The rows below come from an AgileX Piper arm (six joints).
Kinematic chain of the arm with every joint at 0, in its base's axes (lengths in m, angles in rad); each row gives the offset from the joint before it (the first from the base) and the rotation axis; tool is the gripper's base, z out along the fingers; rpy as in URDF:
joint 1: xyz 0 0 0.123 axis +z
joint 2: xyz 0 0 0 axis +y
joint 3: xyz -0.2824 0 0.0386 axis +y
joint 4: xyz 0.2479 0 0.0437 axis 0.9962 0 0.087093
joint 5: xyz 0 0 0 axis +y
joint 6: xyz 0.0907 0 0.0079 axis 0.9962 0 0.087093
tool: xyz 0 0 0 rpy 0 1.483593 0
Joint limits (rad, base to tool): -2.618..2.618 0..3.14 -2.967..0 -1.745..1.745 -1.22..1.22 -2.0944..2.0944
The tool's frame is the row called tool.
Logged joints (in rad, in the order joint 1, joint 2, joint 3, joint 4, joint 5, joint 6), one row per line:
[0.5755, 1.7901, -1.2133, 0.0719, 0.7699, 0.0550]
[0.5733, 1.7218, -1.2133, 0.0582, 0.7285, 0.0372]
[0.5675, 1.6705, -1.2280, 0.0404, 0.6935, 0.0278]
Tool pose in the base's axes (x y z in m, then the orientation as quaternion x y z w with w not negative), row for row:
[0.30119, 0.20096, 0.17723, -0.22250, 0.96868, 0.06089, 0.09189]
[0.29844, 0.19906, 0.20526, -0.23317, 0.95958, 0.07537, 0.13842]
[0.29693, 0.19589, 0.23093, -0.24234, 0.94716, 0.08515, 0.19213]
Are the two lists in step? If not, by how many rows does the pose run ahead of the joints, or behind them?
The pose runs 1 row behind the joints: the pose in row i belongs to the joints in row i - 1.
